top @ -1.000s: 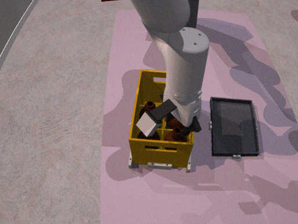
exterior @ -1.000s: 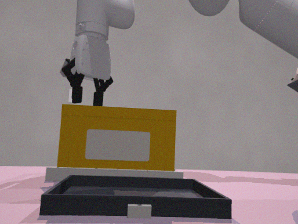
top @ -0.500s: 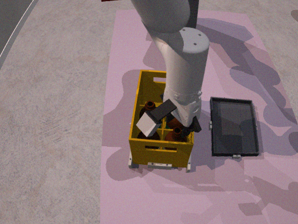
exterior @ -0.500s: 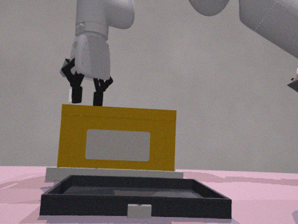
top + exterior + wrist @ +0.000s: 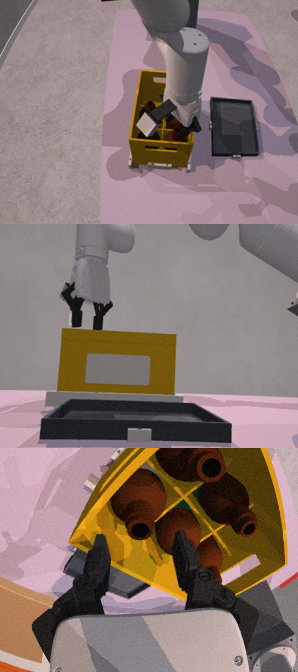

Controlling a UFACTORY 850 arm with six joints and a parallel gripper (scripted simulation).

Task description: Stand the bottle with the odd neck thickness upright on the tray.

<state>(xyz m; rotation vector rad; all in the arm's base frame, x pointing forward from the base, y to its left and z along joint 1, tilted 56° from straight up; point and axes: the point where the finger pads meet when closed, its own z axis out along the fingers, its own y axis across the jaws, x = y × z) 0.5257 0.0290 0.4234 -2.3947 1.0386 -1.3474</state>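
Right now my hand is 120 mm above the yellow crate, 90 mm past it and 30 mm to the left of it. From my hand the other things lie so: tray: 250 mm to the left, 190 mm below, 80 mm behind; then bottle: 170 mm behind, 110 mm below, 30 mm to the left.
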